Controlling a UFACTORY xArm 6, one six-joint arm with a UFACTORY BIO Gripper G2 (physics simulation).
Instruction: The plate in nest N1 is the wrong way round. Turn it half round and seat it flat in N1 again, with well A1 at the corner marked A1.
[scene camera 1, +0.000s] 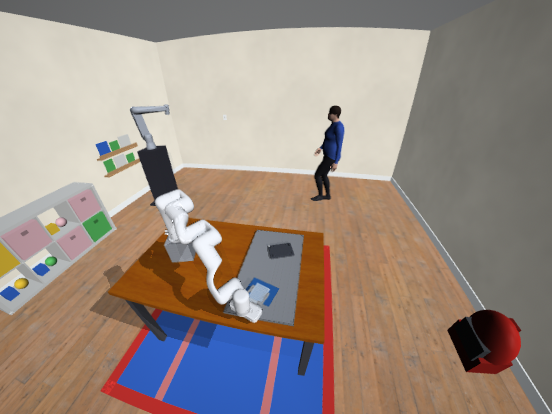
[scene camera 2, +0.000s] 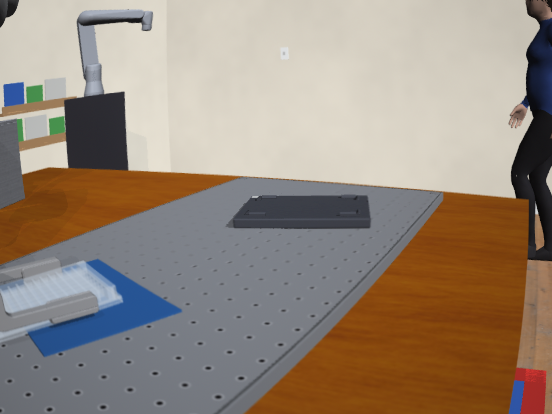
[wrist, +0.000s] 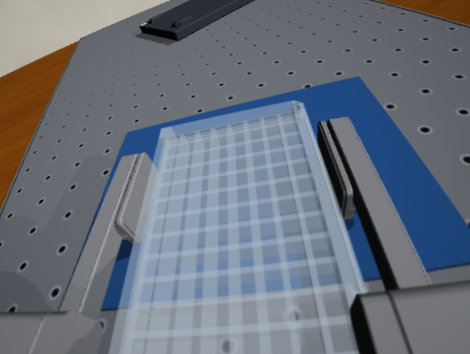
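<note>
The clear plate (scene camera 1: 260, 291) (scene camera 2: 50, 292) (wrist: 235, 200), with a grid of wells, is held roughly level over the blue mat. Whether it touches the mat is unclear. My gripper (scene camera 1: 258, 294) (scene camera 2: 77, 282) (wrist: 235, 160) is shut on the plate, one finger along each long side. The near end of the plate is cut off in the wrist view. The well letters are not readable. The dark nest (scene camera 1: 280, 250) (scene camera 2: 305, 207) (wrist: 200, 12) stands apart at the far part of the grey board, with no plate in it; low corner tabs and a small white mark at one corner show.
The blue mat (scene camera 1: 271, 295) (scene camera 2: 125, 310) (wrist: 415, 210) lies on the perforated grey board (scene camera 1: 262, 240) (scene camera 2: 200, 240), on the wooden table (scene camera 1: 312, 280) (scene camera 2: 425, 280). A person (scene camera 1: 332, 145) (scene camera 2: 537, 100) stands beyond the table. A second grey arm (scene camera 1: 142, 122) (scene camera 2: 90, 45) stands on a dark pillar behind.
</note>
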